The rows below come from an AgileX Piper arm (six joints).
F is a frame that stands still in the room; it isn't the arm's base.
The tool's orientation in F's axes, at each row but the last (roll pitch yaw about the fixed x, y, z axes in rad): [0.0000 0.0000 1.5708]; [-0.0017 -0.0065 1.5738]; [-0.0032 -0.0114 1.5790]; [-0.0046 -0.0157 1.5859]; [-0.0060 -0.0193 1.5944]
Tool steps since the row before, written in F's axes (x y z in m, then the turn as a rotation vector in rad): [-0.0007 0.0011 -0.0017 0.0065 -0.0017 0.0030]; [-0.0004 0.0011 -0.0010 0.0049 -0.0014 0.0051]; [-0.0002 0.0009 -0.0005 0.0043 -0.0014 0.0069]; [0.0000 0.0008 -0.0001 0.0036 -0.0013 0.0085]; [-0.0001 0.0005 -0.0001 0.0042 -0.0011 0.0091]
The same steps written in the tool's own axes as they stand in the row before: [0.0011 0.0007 -0.0017 -0.0017 -0.0065 0.0030]; [0.0011 0.0004 -0.0010 -0.0014 -0.0049 0.0051]; [0.0009 0.0002 -0.0005 -0.0014 -0.0043 0.0069]; [0.0008 0.0000 -0.0001 -0.0012 -0.0036 0.0085]; [0.0005 0.0001 -0.0001 -0.0010 -0.0042 0.0091]
